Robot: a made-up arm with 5 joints.
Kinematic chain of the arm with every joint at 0, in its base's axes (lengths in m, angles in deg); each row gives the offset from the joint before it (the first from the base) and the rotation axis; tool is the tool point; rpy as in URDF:
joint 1: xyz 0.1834 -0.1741 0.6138 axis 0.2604 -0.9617 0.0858
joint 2: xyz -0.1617 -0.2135 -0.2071 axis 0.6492 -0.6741 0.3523
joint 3: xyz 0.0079 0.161 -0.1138 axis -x
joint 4: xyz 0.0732 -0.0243 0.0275 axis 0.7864 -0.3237 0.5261
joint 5: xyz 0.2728 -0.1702 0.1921 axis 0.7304 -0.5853 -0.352
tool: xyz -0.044 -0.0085 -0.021 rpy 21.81 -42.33 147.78
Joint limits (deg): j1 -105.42..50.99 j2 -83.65..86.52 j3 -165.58..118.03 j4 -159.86..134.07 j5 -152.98..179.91
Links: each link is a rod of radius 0.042 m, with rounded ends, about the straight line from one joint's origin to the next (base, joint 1, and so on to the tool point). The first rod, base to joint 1, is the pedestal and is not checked.
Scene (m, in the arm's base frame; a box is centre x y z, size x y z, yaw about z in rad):
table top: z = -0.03
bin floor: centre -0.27 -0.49 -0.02 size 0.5 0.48 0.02 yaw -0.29
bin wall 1: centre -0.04 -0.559 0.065 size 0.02 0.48 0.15 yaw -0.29
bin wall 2: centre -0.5 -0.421 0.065 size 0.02 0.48 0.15 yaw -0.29
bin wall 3: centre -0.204 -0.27 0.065 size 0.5 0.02 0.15 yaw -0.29
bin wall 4: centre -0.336 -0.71 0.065 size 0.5 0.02 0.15 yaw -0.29
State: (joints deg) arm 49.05 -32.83 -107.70 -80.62 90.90
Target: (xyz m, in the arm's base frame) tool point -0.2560 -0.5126 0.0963
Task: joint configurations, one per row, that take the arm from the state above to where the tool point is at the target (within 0.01 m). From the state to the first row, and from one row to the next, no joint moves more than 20 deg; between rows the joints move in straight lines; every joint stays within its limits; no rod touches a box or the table.
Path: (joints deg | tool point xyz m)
1: 30.58 -26.44 -98.98 -68.75 86.64 | 0.5313 -0.4749 0.1115
2: 12.11 -20.06 -90.26 -56.88 82.38 | 0.3830 -0.5095 0.1025
3: -6.36 -13.67 -81.54 -45.01 78.12 | 0.2480 -0.5351 0.1349
4: -24.84 -7.29 -72.82 -33.14 73.87 | 0.1363 -0.5499 0.1998
5: -43.31 -0.90 -64.10 -21.27 69.61 | 0.0551 -0.5530 0.2860
6: -61.78 5.48 -55.38 -9.40 65.35 | 0.0072 -0.5451 0.3815
7: -80.25 11.87 -46.66 2.47 61.09 | -0.0080 -0.5277 0.4742
8: -77.05 8.08 -61.60 -14.13 64.77 | -0.0678 -0.5459 0.4478
9: -73.84 4.30 -76.55 -30.72 68.44 | -0.1250 -0.5528 0.4162
10: -70.64 0.52 -91.50 -47.32 72.11 | -0.1771 -0.5490 0.3801
11: -67.43 -3.26 -106.44 -63.91 75.79 | -0.2215 -0.5352 0.3401
12: -64.23 -7.05 -121.39 -80.51 79.46 | -0.2560 -0.5126 0.2973
13: -51.76 -20.74 -138.91 -78.77 81.03 | -0.2731 -0.5157 0.1982
14: -39.29 -34.43 -156.42 -77.03 82.60 | -0.2560 -0.5126 0.0963

